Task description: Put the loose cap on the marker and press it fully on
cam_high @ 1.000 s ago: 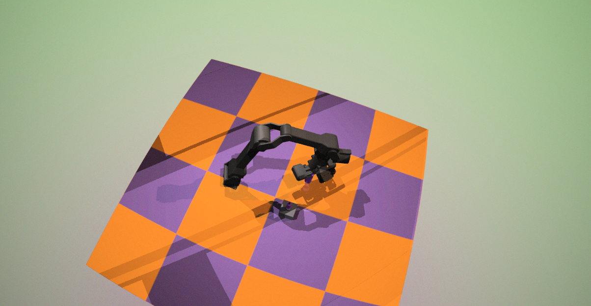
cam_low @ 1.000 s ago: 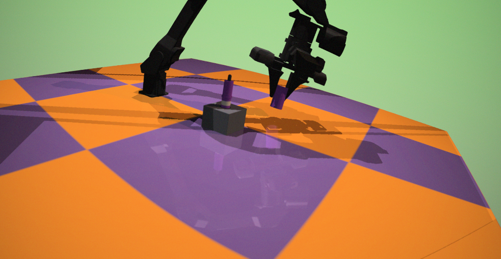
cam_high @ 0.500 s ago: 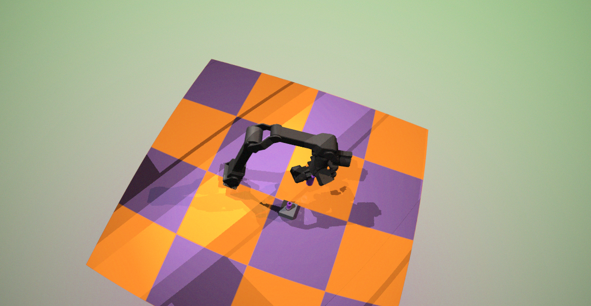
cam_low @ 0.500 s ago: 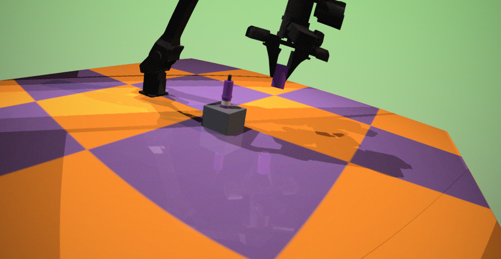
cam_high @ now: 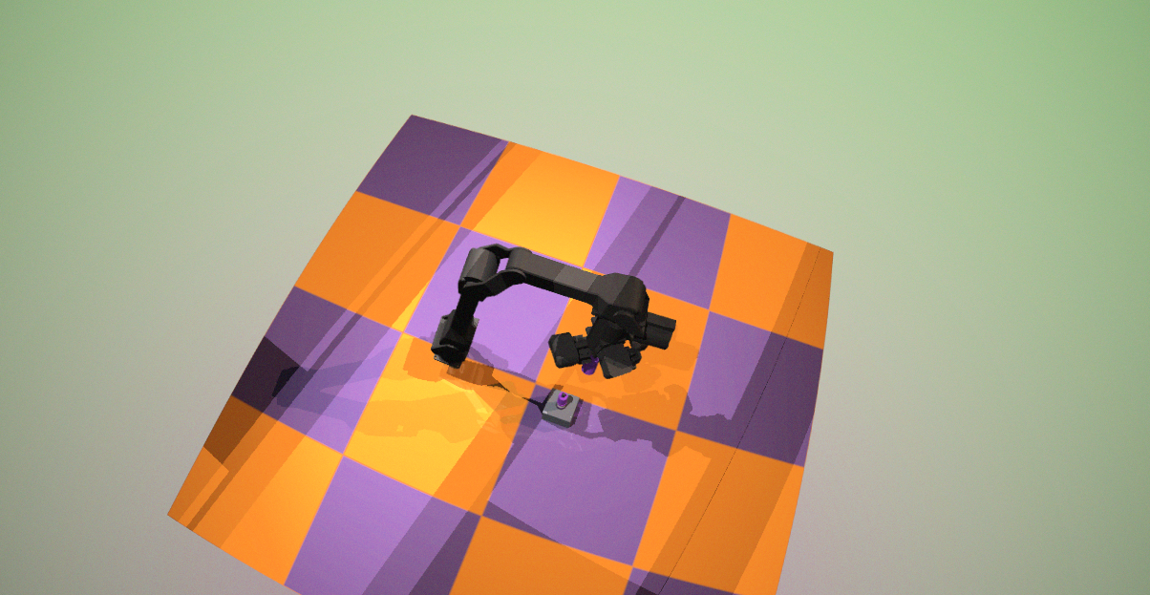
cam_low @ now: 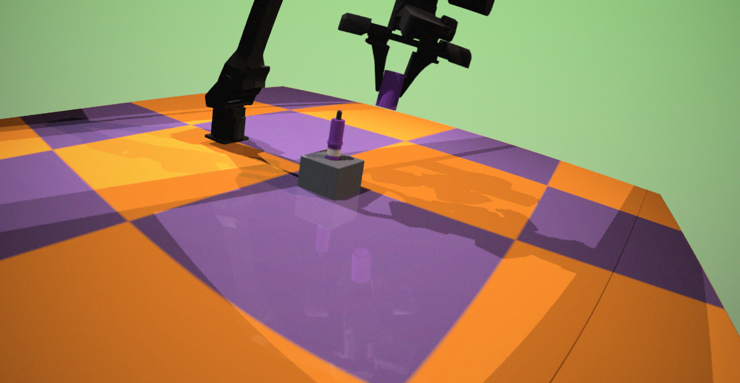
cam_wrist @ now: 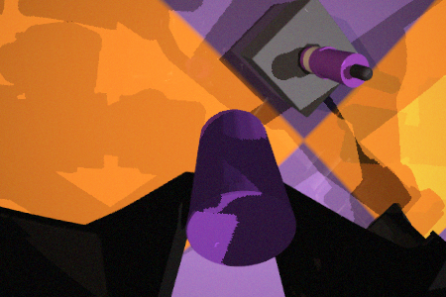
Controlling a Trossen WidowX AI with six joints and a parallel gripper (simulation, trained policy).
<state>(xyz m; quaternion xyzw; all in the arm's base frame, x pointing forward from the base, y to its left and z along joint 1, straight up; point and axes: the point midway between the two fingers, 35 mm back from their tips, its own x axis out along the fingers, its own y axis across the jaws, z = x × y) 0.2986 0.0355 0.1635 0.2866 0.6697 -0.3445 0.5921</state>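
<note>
My gripper tip is now 20 mm past the grey holder block, 80 mm to the left of it and 110 mm above it. Round my gripper tip: purple cap: 10 mm ahead, 10 mm to the right, 10 mm above.
</note>
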